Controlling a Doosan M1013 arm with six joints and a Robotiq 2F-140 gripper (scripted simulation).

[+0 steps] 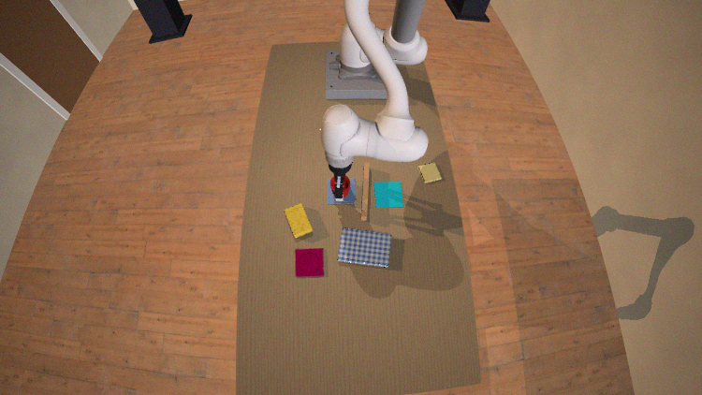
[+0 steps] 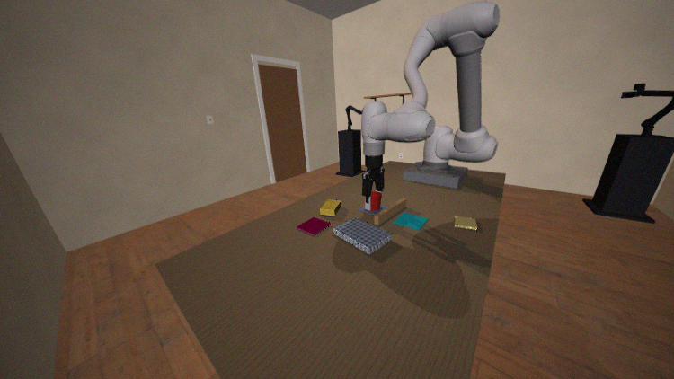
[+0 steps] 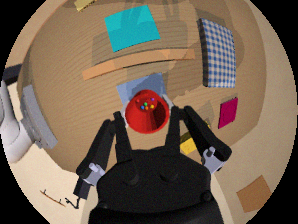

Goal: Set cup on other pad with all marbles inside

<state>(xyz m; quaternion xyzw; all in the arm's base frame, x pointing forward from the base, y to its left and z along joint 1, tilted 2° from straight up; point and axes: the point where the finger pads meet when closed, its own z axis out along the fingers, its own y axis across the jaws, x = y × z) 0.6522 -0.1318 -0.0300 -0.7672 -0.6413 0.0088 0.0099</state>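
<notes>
My hand is 2 cm above the red cup. From my hand the other things lie so: teal pad 18 cm to the left, 5 cm below, 3 cm ahead; then wooden rail 9 cm to the left, 3 cm below, 1 cm ahead; then yellow sponge block 17 cm to the right, 11 cm ahead, 3 cm below.
</notes>
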